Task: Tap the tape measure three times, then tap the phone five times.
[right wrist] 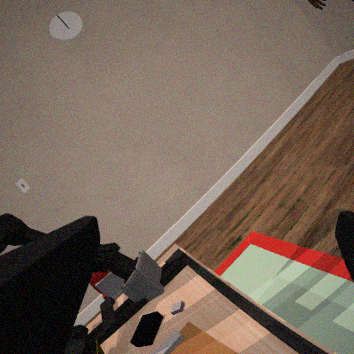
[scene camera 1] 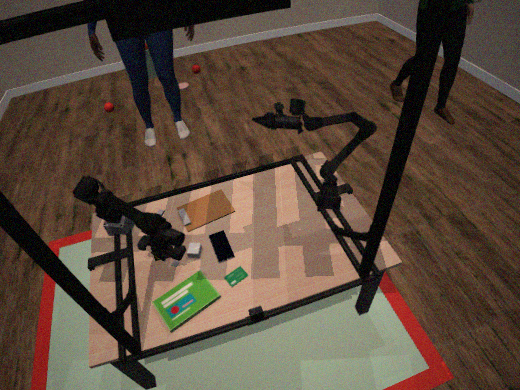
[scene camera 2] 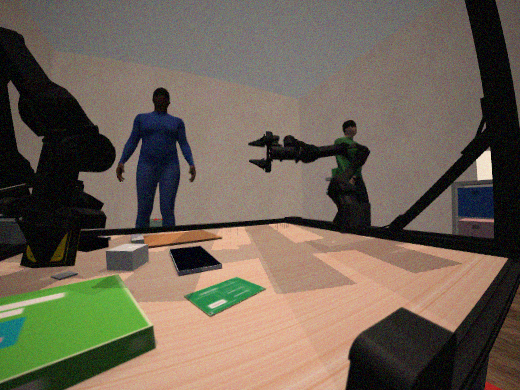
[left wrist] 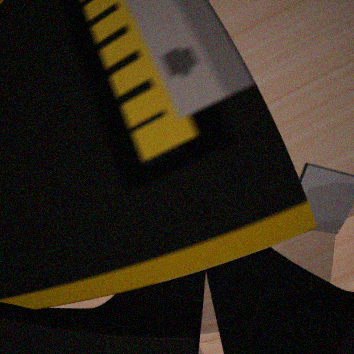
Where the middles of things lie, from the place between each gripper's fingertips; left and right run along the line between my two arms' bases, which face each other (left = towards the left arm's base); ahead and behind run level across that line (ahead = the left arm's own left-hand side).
Scene:
The black phone [scene camera 2: 189, 260] lies 5 cm ahead of my left hand, 24 cm to the right of it and 1 cm below it. The rest, counted from my left hand: brown board [scene camera 1: 211, 207]: 27 cm ahead, 16 cm to the right.
My right hand is 22 cm past the brown board, 27 cm to the right of it and 31 cm above it. The rest, counted from my right hand: black phone (43 cm behind, 20 cm to the left, 31 cm below).

